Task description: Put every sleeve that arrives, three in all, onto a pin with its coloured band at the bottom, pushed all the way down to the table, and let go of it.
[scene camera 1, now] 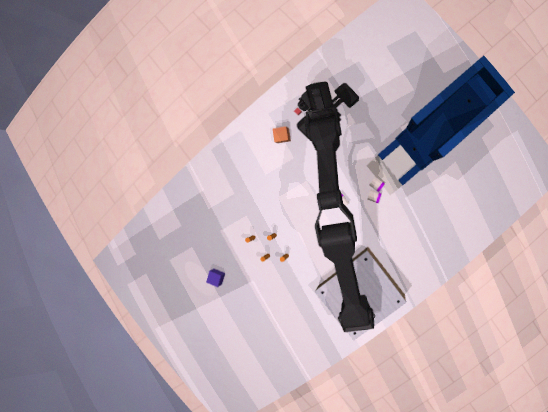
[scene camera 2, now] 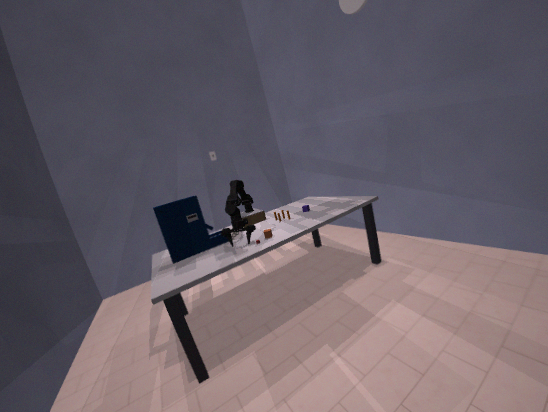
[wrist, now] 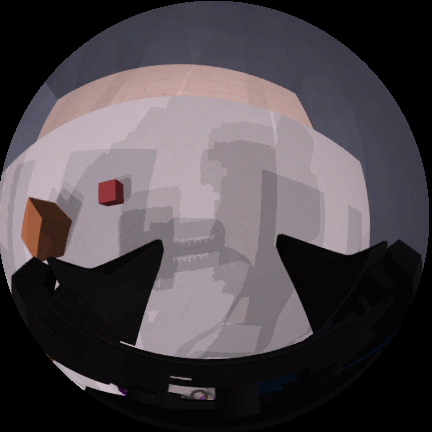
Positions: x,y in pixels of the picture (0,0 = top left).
An orange block [wrist: 45,227] rests on the table.
